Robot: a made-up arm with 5 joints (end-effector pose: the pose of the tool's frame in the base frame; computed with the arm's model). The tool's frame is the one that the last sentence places.
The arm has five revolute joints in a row. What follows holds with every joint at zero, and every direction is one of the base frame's. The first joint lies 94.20 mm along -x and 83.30 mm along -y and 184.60 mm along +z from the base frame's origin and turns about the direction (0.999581, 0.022, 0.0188). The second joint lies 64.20 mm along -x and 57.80 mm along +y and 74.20 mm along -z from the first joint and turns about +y. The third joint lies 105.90 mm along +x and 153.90 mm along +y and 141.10 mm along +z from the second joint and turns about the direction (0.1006, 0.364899, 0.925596). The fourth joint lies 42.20 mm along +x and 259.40 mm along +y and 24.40 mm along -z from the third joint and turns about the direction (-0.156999, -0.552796, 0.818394). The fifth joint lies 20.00 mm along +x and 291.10 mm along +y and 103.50 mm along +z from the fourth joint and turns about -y. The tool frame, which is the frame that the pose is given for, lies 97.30 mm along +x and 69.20 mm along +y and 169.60 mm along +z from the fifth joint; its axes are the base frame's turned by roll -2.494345, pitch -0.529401 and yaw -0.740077 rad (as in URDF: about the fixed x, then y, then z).
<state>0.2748 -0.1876 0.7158 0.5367 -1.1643</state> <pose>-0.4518 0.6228 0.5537 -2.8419 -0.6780 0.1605</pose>
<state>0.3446 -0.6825 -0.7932 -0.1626 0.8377</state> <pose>-0.0436 0.3435 0.9630 -0.4506 1.4828 -2.3840</pose>
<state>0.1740 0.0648 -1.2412 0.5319 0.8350</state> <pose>0.3526 0.5758 0.4921 1.3139 -0.6406 2.6636</pose>
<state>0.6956 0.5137 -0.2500 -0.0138 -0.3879</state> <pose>0.3971 0.5076 0.6816 -2.2334 0.9819 0.4026</pose>
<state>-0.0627 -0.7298 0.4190 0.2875 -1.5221</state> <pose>-0.2723 0.7906 0.1721 2.8702 -0.1994 0.0727</pose>
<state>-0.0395 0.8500 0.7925 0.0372 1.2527</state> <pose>0.0087 0.5538 0.6193 -1.8559 0.4892 -0.6089</pose>
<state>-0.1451 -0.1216 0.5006 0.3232 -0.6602</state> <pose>-0.2588 0.7980 0.3120 -2.9970 -0.1870 -0.1555</pose>
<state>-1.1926 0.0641 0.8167 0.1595 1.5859</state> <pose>-0.4823 0.4693 -0.1853 -1.9479 -0.9499 -1.2919</pose>
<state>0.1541 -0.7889 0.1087 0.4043 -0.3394</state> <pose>-0.3515 0.7411 0.5432 -2.0654 0.0641 -1.5847</pose>
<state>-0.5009 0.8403 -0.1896 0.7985 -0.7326</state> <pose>0.1134 0.6843 -0.2516 2.6884 -0.3130 -0.4245</pose>
